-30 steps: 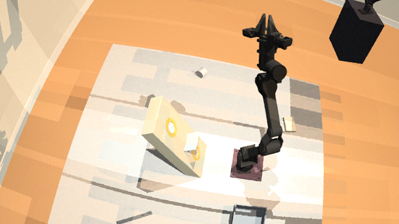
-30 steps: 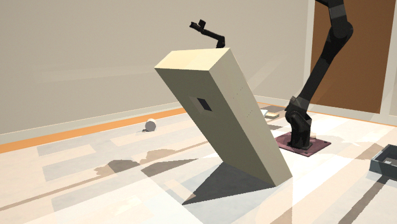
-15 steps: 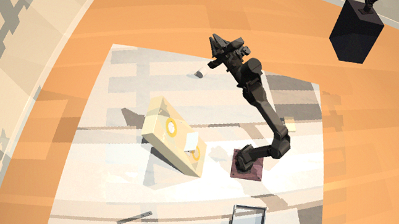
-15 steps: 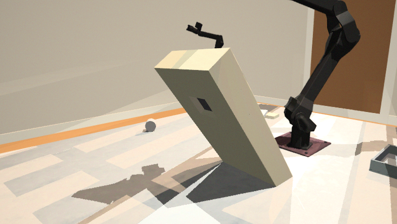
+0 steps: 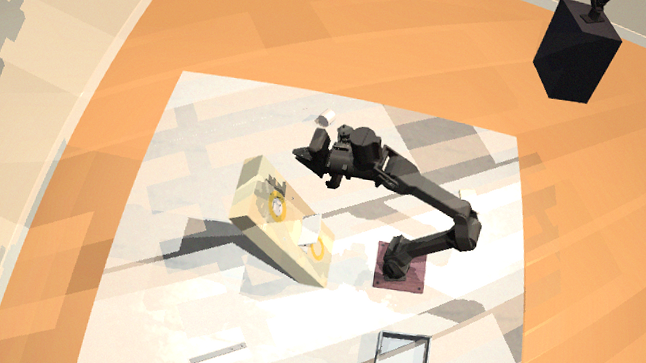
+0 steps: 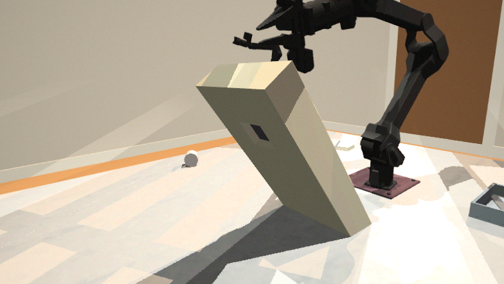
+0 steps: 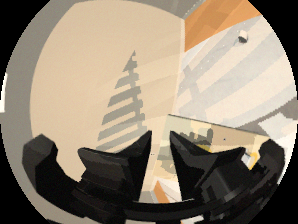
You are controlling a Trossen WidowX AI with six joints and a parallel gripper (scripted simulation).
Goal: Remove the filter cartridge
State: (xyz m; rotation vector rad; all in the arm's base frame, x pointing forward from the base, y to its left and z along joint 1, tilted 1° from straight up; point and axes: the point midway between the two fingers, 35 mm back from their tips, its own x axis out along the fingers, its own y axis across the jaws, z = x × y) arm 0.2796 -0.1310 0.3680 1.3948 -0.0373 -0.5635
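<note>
Right now my gripper tip is 50 mm short of the round filter cartridge, 60 mm to the right of it and 140 mm above it. Round my gripper tip: cream block 600 mm behind, 100 mm to the right, 360 mm below; grey tray 310 mm behind, 420 mm to the left, 350 mm below; service panel 70 mm to the left, 210 mm below.
</note>
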